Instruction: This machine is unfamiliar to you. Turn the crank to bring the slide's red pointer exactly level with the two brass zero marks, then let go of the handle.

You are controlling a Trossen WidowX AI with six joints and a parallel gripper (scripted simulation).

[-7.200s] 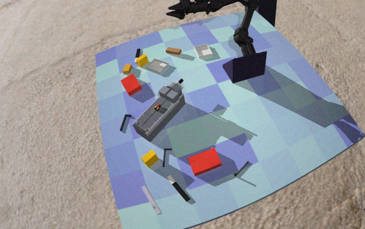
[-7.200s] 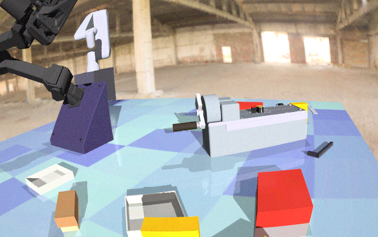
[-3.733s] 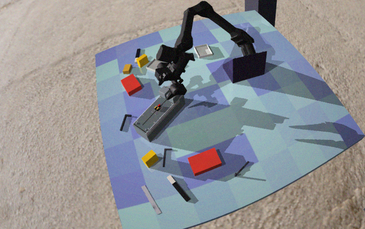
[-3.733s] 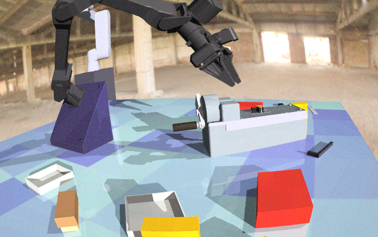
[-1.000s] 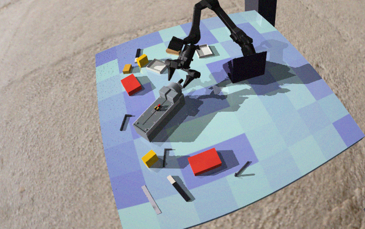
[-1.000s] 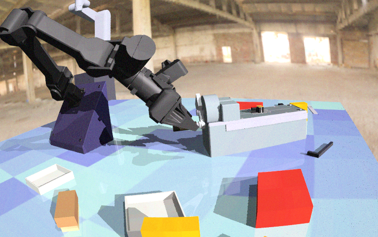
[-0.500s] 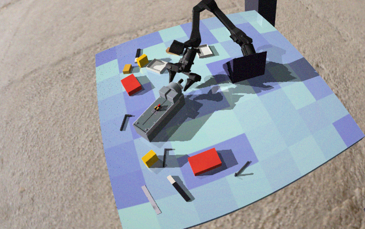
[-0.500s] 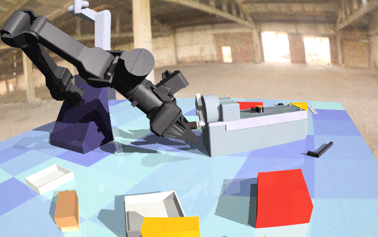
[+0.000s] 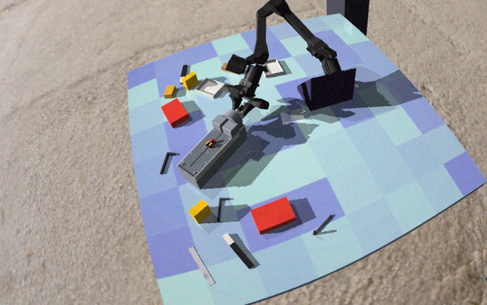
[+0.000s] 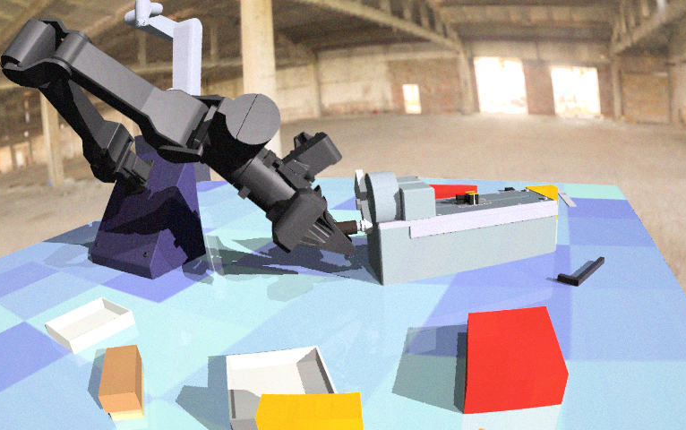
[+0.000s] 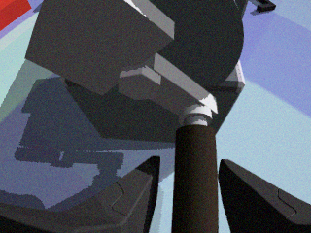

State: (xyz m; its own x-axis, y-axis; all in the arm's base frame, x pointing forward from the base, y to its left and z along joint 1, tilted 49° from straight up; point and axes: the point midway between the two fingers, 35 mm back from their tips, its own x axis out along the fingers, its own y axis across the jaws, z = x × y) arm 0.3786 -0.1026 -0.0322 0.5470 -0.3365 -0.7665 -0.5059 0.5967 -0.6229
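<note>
My gripper tip is now 12 cm short of the red pointer, 10 cm to the right of it and 4 cm below it. The rest, counted from my gripper tip: dark crank handle 2 cm behind, 1 cm to the right, 2 cm above; tan block 9 cm behind, 32 cm to the right, 3 cm below.
</note>
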